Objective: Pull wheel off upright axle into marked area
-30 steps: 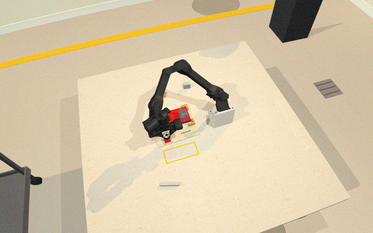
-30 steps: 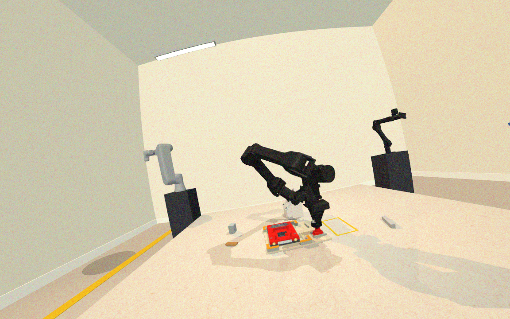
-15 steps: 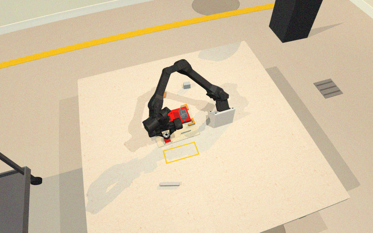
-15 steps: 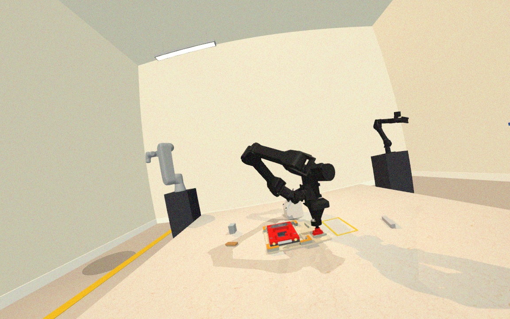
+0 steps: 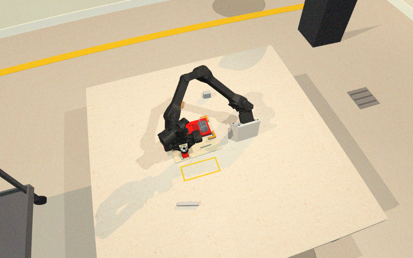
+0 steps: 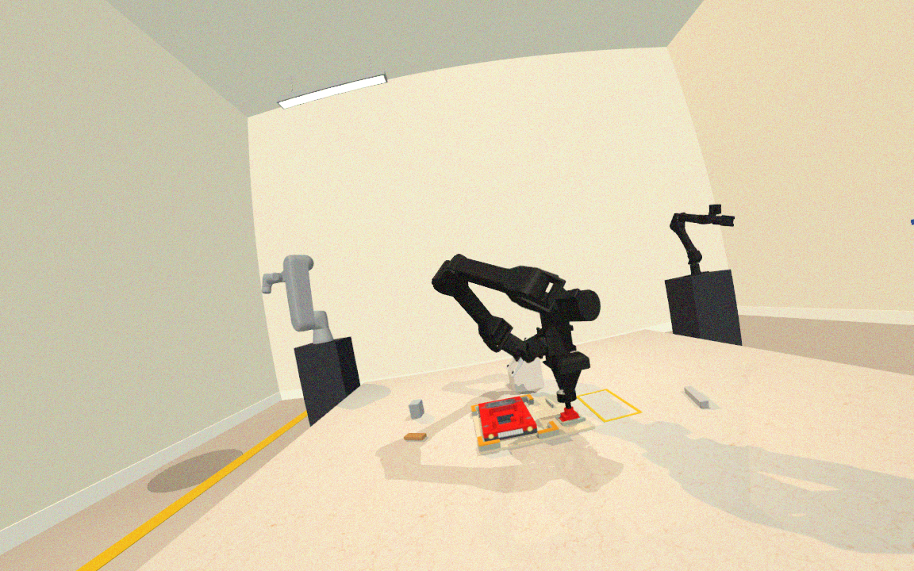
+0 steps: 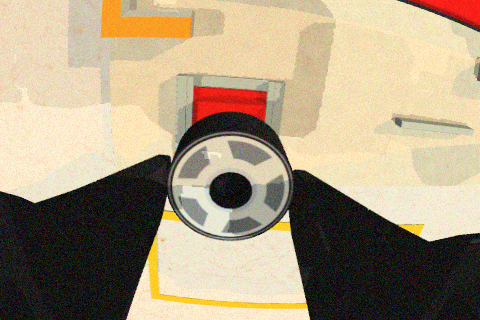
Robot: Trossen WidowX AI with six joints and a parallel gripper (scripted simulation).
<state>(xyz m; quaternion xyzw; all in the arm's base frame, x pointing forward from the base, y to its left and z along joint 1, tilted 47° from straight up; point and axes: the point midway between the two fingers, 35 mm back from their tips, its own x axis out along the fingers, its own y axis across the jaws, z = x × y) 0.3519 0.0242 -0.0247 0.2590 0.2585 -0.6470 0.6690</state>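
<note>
My gripper tip is 10 cm to the left of the pale fixture board, 5 cm past it and 5 cm above it. Round my gripper tip: orange chip 34 cm to the right, 6 cm behind, 5 cm below; grey bar 26 cm to the left, 5 cm below, 5 cm ahead; grey cube 36 cm to the right, 22 cm behind, 4 cm below.
</note>
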